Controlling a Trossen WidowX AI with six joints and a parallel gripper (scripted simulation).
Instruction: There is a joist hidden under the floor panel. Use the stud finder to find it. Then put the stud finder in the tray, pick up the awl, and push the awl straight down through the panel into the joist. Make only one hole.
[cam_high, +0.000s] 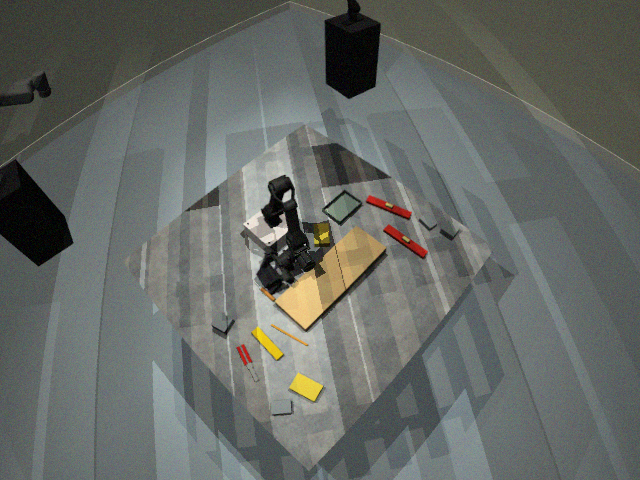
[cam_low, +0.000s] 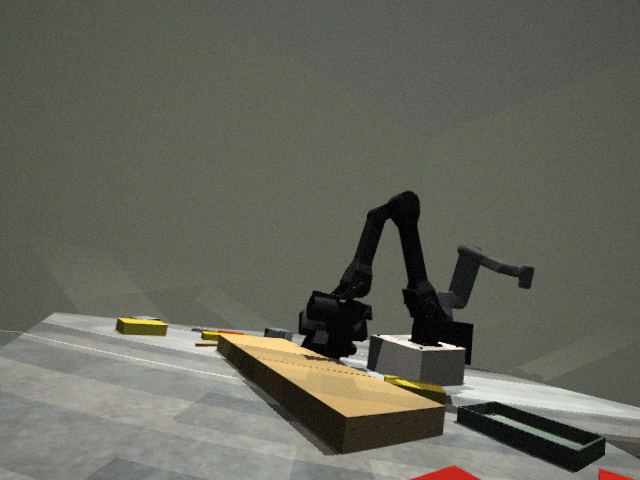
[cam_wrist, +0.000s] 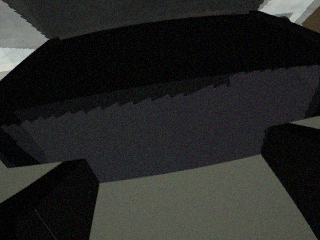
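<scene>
The stud finder lies 10 mm behind my gripper tip and 10 mm below it. Round my gripper tip: pencil: 250 mm ahead, 60 mm to the right, 60 mm below; awl: 20 mm ahead, 30 mm to the right, 60 mm below; yellow bar: 230 mm ahead, 150 mm to the right, 60 mm below.
</scene>
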